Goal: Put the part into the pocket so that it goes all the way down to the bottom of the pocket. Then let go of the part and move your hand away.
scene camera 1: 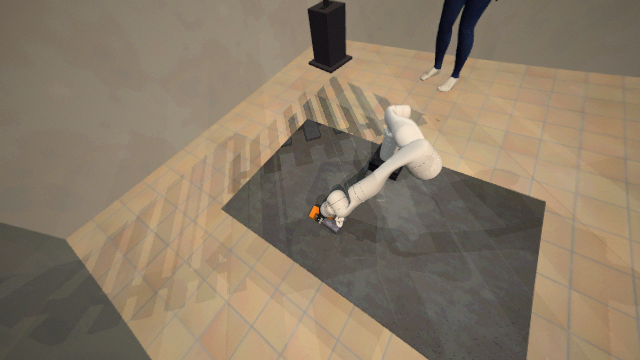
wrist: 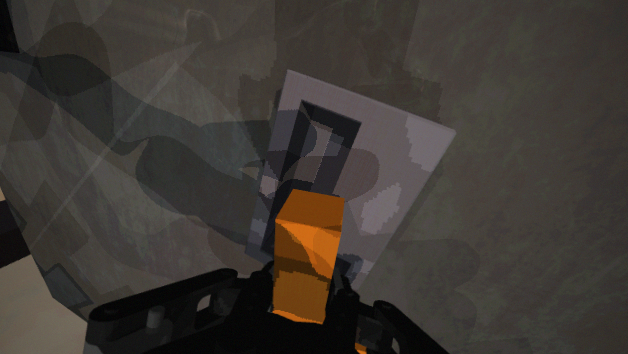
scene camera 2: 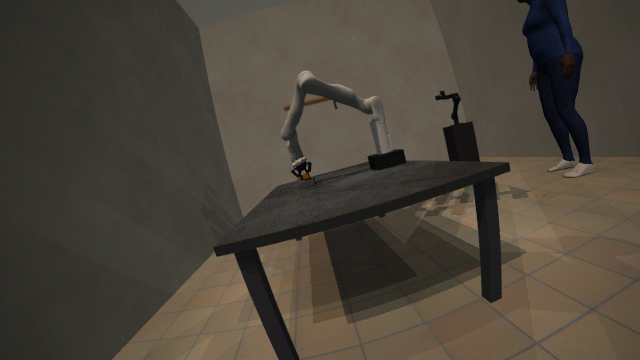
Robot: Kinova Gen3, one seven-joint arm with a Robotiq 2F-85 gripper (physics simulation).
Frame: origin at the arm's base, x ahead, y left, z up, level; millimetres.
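Seen in the pictures: gripper, fingertip midpoint: (wrist: 307, 273); arm's base, link origin: (scene camera 1: 387, 155) (scene camera 2: 384, 152).
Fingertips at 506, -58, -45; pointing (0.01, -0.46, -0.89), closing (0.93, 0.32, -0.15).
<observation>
Pixels of each thing's top centre, then the offset from my fingertips to it, as dx, dy, dz. "spot": a spot on its surface instead. Level surfaces: height alone.
- orange part, top centre: (wrist: 318, 317) (scene camera 1: 321, 213) (scene camera 2: 301, 173) +12, +23, +40
- grey block, top centre: (wrist: 321, 210) (scene camera 1: 330, 217) (scene camera 2: 306, 179) -15, +57, +2
- long dark rectangular pocket, surface spot: (wrist: 345, 137) spot: -26, +97, -29
- dark table, surface height: dz -34
An orange part (scene camera 1: 314, 212) (scene camera 2: 303, 177) (wrist: 306, 250) is held between the fingers of my gripper (scene camera 2: 302, 175) (wrist: 307, 273), which is shut on it. A grey block (scene camera 1: 331, 226) (scene camera 2: 307, 183) (wrist: 395, 150) lies on the table, with a long dark rectangular pocket (wrist: 345, 137) in its top. In the wrist view the part covers the lower stretch of the pocket, and the pocket's far end shows open. The part's long direction looks slightly turned from that of the pocket. Whether the part's underside is above the block or inside the pocket is hidden.
The dark table (scene camera 1: 425, 225) (scene camera 2: 360, 195) carries the block and the arm's black base (scene camera 2: 386, 159). A black pedestal (scene camera 1: 327, 35) (scene camera 2: 461, 142) and a standing person (scene camera 1: 462, 35) (scene camera 2: 555, 75) are on the floor beyond the table.
</observation>
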